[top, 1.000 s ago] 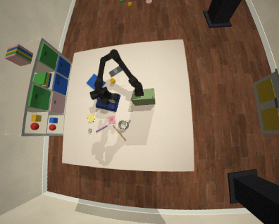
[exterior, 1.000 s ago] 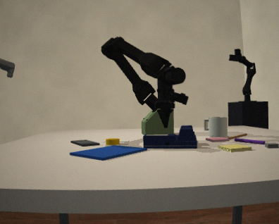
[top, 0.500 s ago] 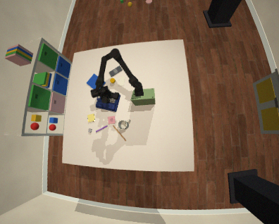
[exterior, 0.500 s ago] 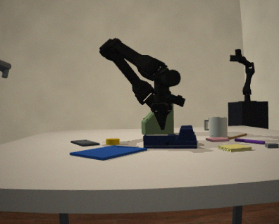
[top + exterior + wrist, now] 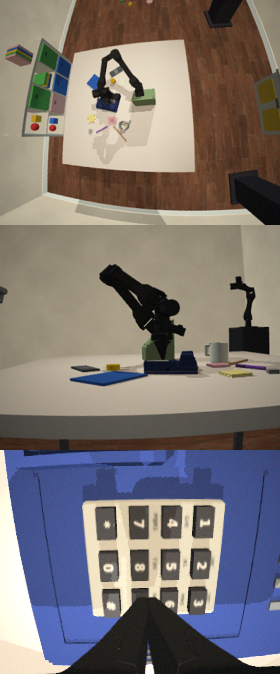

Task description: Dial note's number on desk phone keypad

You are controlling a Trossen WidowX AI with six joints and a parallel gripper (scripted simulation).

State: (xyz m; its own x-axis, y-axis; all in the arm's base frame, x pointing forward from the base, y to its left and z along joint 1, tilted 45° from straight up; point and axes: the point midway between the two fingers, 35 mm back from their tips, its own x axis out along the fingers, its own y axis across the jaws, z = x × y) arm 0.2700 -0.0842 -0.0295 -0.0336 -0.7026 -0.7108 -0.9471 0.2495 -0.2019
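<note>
My hand is 4 cm above the 8 key and 2 cm to the right of it. The rest, counted from my hand: yellow tape (19 cm to the right, 6 cm below); dark blue desk phone (6 cm ahead, 4 cm below, 2 cm to the left); handset (7 cm to the left, 7 cm ahead, 2 cm below).
</note>
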